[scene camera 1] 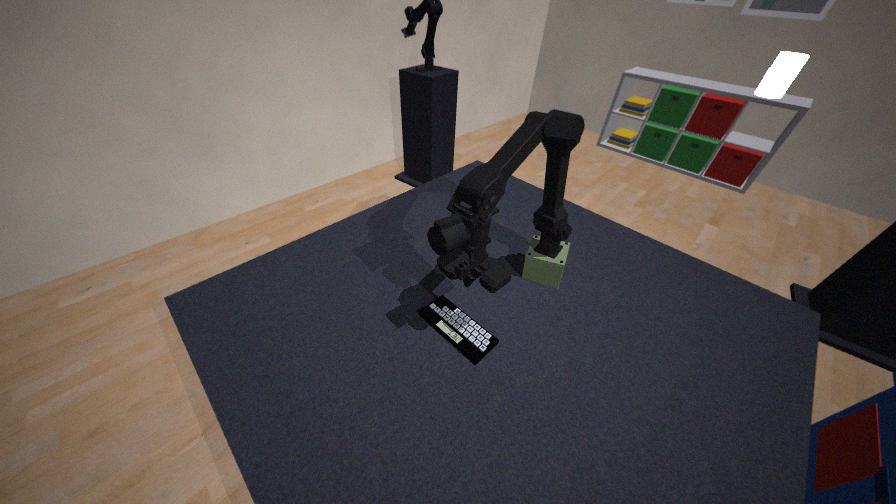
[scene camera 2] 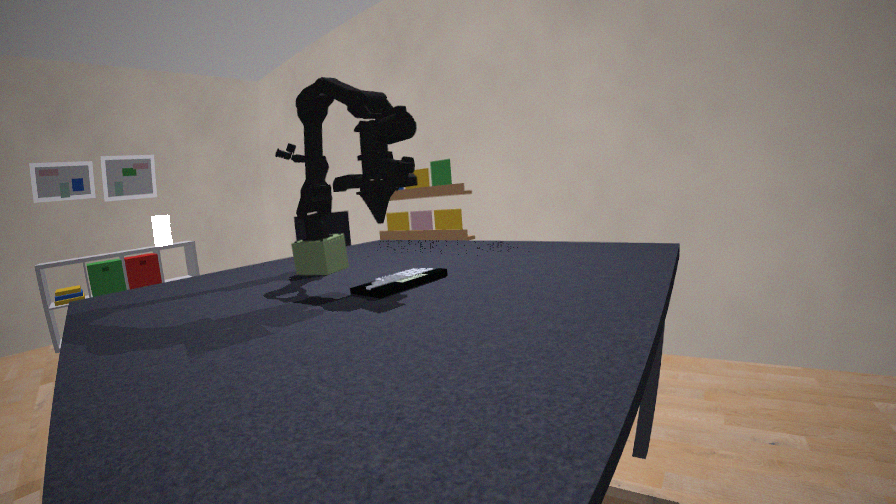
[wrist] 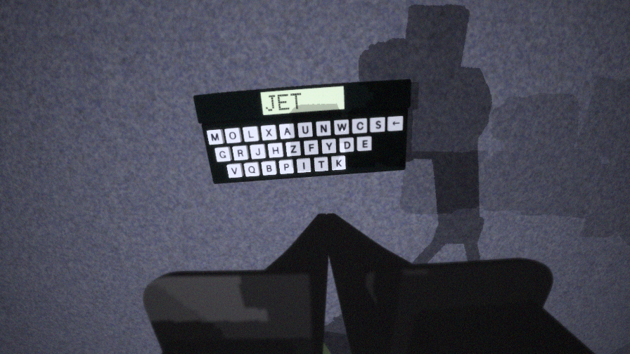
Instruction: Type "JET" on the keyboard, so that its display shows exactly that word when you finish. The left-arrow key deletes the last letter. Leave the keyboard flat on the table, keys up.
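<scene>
The black keyboard (scene camera 1: 476, 357) (scene camera 2: 401, 288) (wrist: 380, 162) with white letter keys lies flat on the table, keys up. Its pale green display (wrist: 325, 98) (scene camera 1: 449, 331) reads "JET" in the wrist view. The T key (wrist: 321, 164) is in the bottom row, the J key (wrist: 257, 151) and the E key (wrist: 364, 144) in the middle row, and the left-arrow key (wrist: 395, 123) at the right end of the top row. My gripper (scene camera 2: 380, 221) (wrist: 326, 221) is shut and empty. Its tips are well above the table and clear of the keyboard. In scene camera 1 the fingertips are hard to make out.
The dark table (scene camera 1: 563, 407) (scene camera 2: 469, 376) bears the arm's green base block (scene camera 1: 542, 271) (scene camera 2: 320, 255), which stands close to the keyboard. The arm's shadow falls beside the keyboard. A shelf unit (scene camera 1: 720, 81), a black pedestal (scene camera 1: 428, 119) and wall shelves (scene camera 2: 432, 191) stand away from the table.
</scene>
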